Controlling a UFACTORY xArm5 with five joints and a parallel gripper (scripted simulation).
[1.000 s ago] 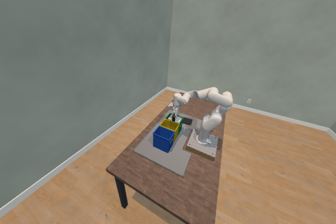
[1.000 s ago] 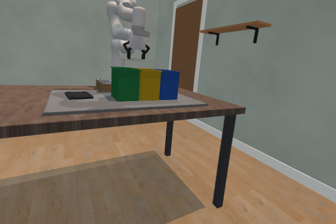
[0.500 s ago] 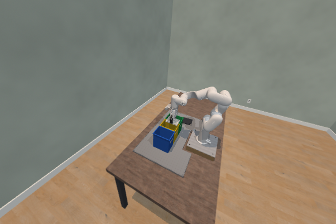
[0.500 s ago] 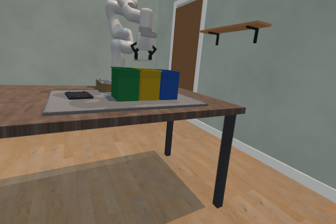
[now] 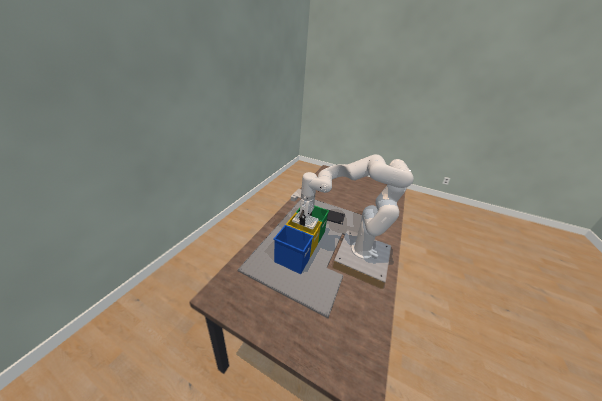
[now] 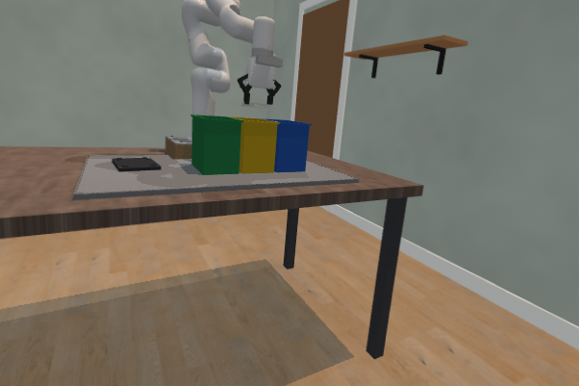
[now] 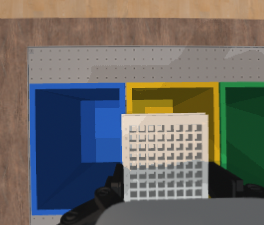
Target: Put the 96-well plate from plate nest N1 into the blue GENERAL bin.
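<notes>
Right now my hand is 150 mm above the blue bin and 110 mm to the right of it. Round my hand: yellow bin (150 mm below, 20 mm to the right, 20 mm ahead); green bin (160 mm to the right, 150 mm below, 40 mm ahead); white 96-well plate (10 mm below).
</notes>
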